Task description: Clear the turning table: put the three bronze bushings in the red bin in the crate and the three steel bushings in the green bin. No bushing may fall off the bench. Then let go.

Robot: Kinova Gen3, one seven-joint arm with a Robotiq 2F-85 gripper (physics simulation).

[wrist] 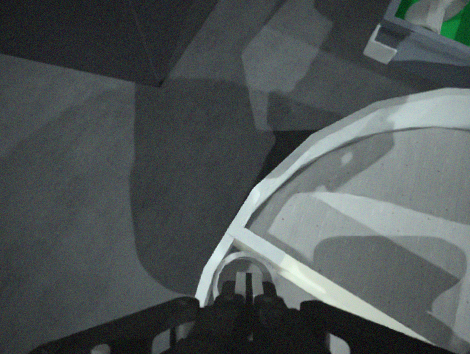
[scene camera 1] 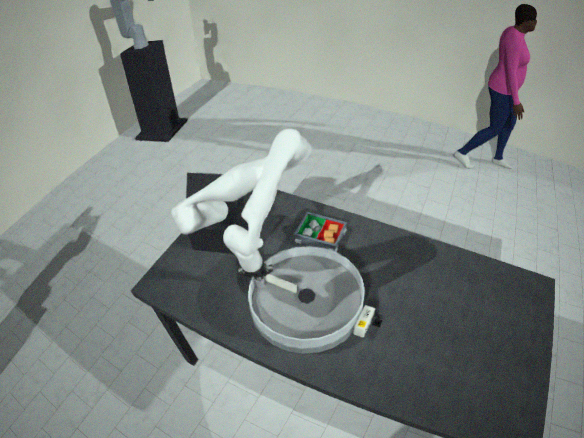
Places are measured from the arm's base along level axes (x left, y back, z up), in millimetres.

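Pixels of known places: gripper, fingertip midpoint: (wrist: 248, 289) (scene camera 1: 259, 278); arm's base at its link origin: (scene camera 1: 217, 210).
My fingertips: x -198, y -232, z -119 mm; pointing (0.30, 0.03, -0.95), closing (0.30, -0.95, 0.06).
Note:
For each thing: its middle in the pictures, then the offset to it from my fingertips. "pt": a spot on its surface instead. Level surfaces: height alone.
- steel bushing at the middle of its body: (wrist: 243, 284) dz -20, dx +2, dy +2 mm
- red bin at a spot on its surface: (scene camera 1: 341, 228) pt dz -78, dx +394, dy -240 mm
- crate at a spot on its surface: (wrist: 425, 47) pt dz -57, dx +280, dy -107 mm
- cream bar at a spot on its surface: (wrist: 320, 289) pt dz +4, dx +13, dy -38 mm
- dark hub at the middle of its body: (scene camera 1: 306, 295) dz -35, dx -16, dy -183 mm
- white box with a yellow label, body centre: (scene camera 1: 364, 321) dz -63, dx -67, dy -411 mm
- bench at its surface level: dz -92 mm
A steel bushing (wrist: 241, 255) stands upright on the turning table (scene camera 1: 306, 343) (wrist: 425, 112), in the corner between its rim and the cream bar. My gripper (scene camera 1: 258, 279) (wrist: 248, 289) is shut and empty, its fingertips over the bushing's opening; whether they reach inside is unclear. The gripper hides this bushing in the scene view. Grey steel bushings (scene camera 1: 314, 224) (wrist: 425, 15) lie in the green bin (scene camera 1: 305, 225) (wrist: 457, 29). Orange bronze bushings (scene camera 1: 333, 228) lie in the red bin (scene camera 1: 341, 228), partly overlapping, so their count is unclear. The crate (scene camera 1: 316, 243) (wrist: 425, 47) stands behind the turning table.
The cream bar (scene camera 1: 281, 283) (wrist: 320, 289) runs from the rim towards the dark hub (scene camera 1: 306, 296). A white box with a yellow label (scene camera 1: 364, 321) stands at the rim's right. A dark block (scene camera 1: 202, 240) (wrist: 75, 35) stands by the arm. A person (scene camera 1: 510, 75) is beyond the bench (scene camera 1: 450, 320).

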